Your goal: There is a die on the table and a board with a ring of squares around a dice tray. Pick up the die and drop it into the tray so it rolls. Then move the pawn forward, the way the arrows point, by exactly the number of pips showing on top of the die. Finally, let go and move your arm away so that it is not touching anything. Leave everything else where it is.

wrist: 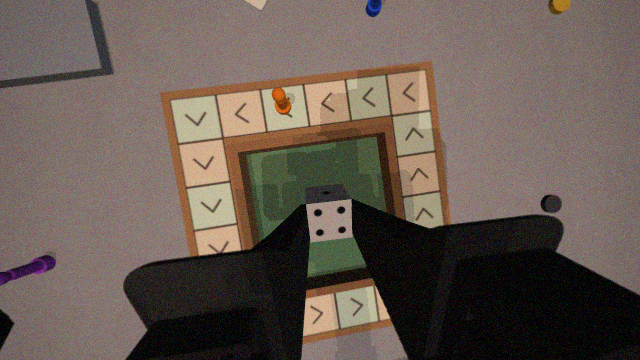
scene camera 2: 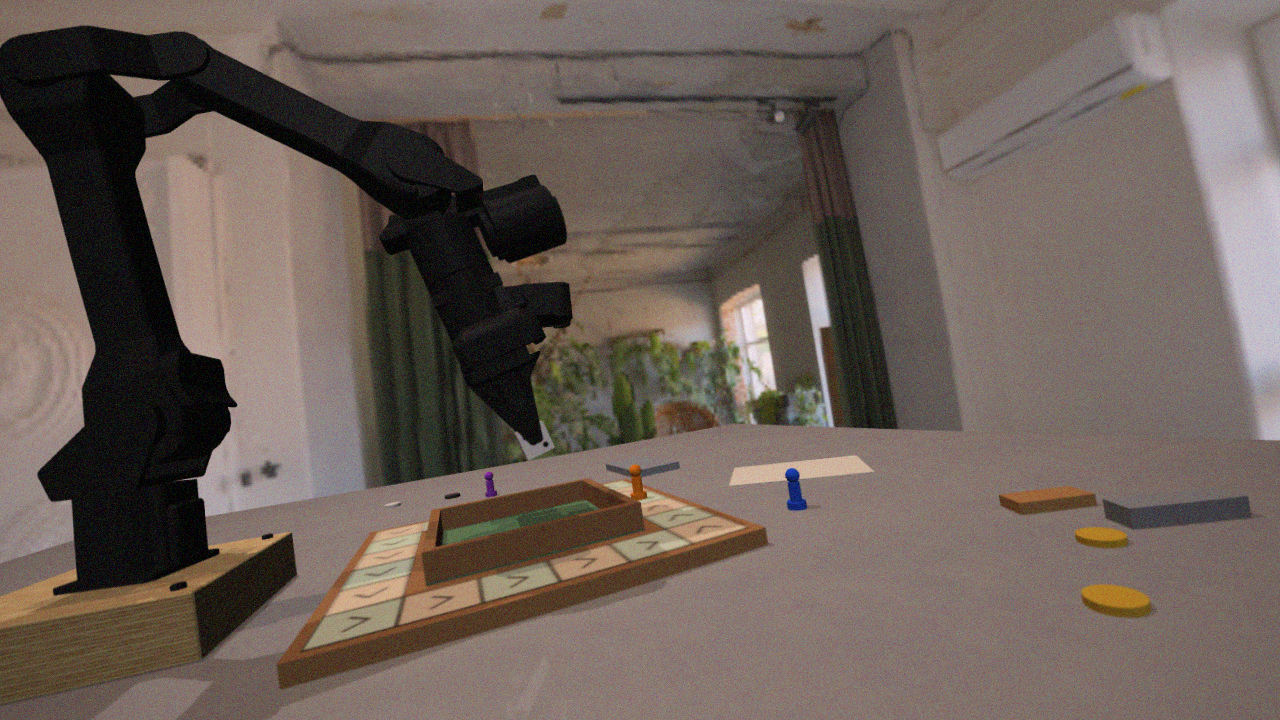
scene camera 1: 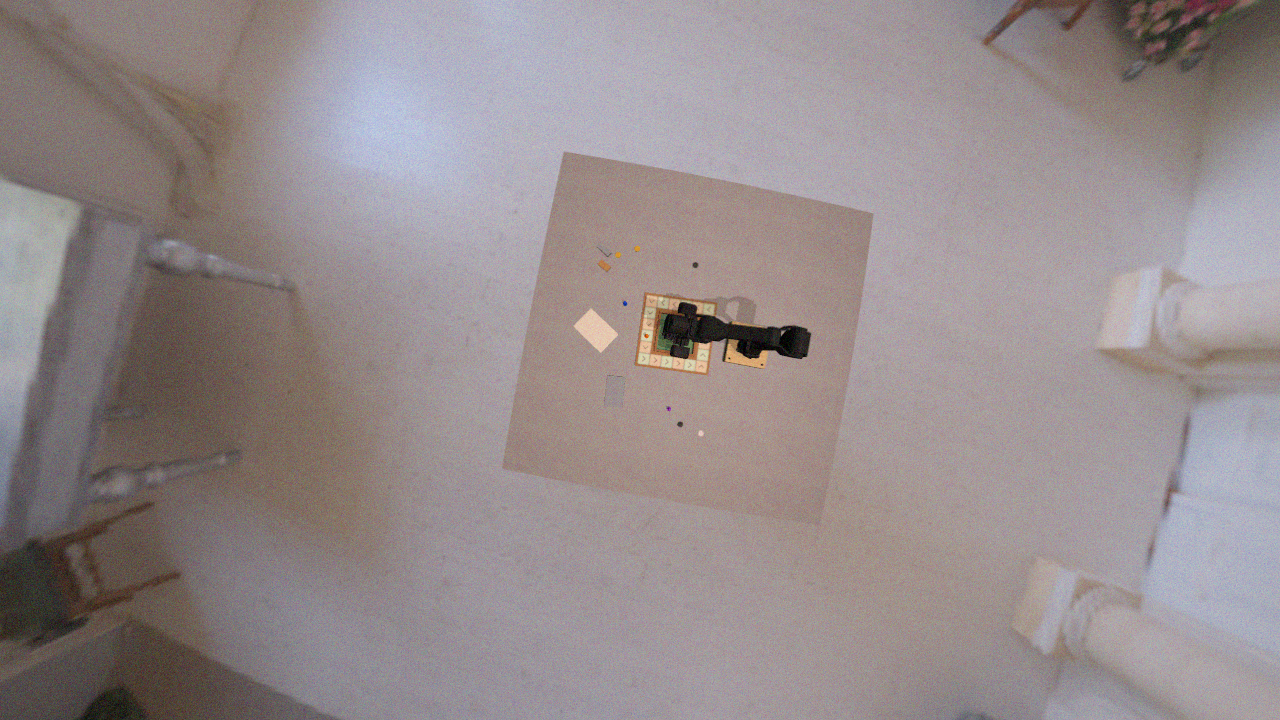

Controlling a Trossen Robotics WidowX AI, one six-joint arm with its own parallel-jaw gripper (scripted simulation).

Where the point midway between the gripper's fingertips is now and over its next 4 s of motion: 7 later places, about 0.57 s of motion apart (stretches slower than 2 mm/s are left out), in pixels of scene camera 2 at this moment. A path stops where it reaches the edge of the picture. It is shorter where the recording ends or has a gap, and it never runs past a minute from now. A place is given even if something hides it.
My gripper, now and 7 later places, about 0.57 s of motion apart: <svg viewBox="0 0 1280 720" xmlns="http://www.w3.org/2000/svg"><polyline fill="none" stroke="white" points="535,442 550,430 514,396 509,375 514,398 585,417 630,443 636,465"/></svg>
